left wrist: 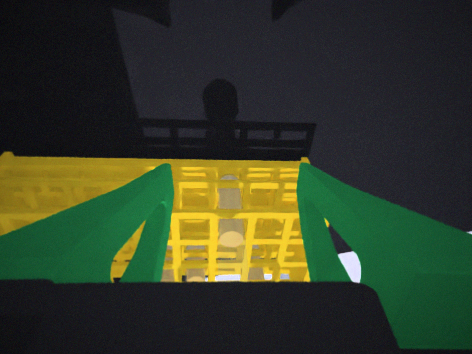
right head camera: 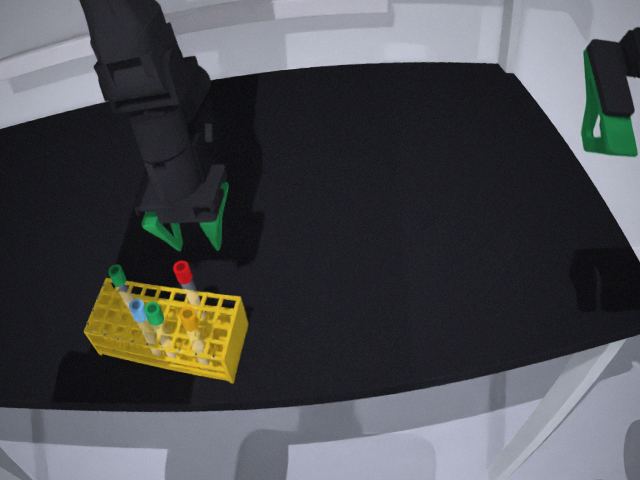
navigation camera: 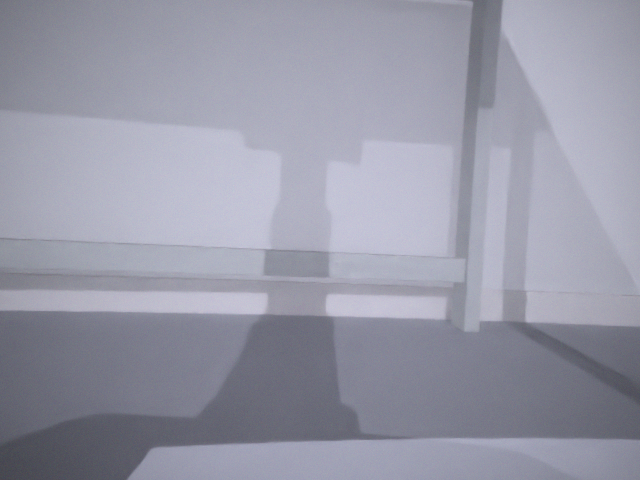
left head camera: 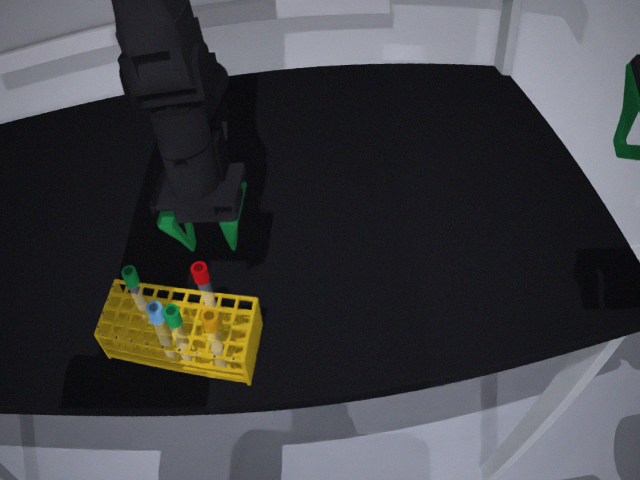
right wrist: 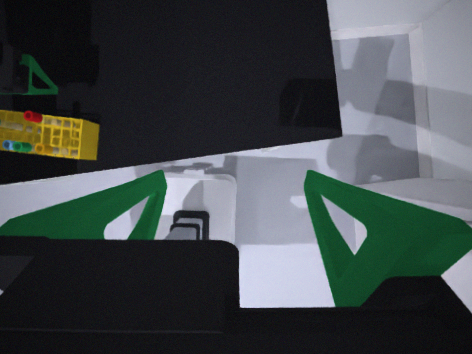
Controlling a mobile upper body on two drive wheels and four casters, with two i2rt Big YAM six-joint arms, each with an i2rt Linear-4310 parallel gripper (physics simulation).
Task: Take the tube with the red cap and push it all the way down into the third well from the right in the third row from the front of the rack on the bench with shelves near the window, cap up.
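Frame: origin at the left arm's base, x ahead, y left, z up, level; millimetres.
Seen in the pictures: left gripper, fingertip midpoint: (left wrist: 235, 176) (right head camera: 199, 247) (left head camera: 214, 247) (right wrist: 45, 90); right gripper, fingertip midpoint: (right head camera: 636, 145) (right wrist: 235, 178).
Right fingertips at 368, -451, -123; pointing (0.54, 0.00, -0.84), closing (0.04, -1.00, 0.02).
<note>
Offsets run from my right fingertips to a thing's top centre, as dx, dy, dz. Level surfaces: height alone.
The red-capped tube {+92, +399, -254} (left head camera: 200, 272) (right head camera: 183, 272) (right wrist: 33, 116) stands cap up near the back edge of the yellow rack (left head camera: 255, 341) (right head camera: 236, 341) (left wrist: 75, 169) (right wrist: 90, 140), around the third column from the right; its exact row is hard to tell. Its cap is well above the rack top. My left gripper (left head camera: 214, 249) (right head camera: 199, 250) (left wrist: 235, 176) is partly open and empty, behind the red cap in the head views. In the left wrist view the cap does not show; a pale tube body shows between the fingers. My right gripper (right wrist: 235, 178) is wide open and empty, off the bench's right side.
In the rack stand a blue-capped tube {+33, +445, -254} (left head camera: 155, 312) (right head camera: 138, 310), green-capped tubes {+31, +423, -254} (left head camera: 172, 315) {+79, +486, -254} (left head camera: 130, 276) and an orange-capped tube {+28, +380, -254} (left head camera: 210, 320) (right head camera: 189, 319). The black bench top {dz -373} (left head camera: 413, 206) (right head camera: 413, 206) ends in front of the rack. A pale post (left head camera: 507, 38) stands at its back right corner.
</note>
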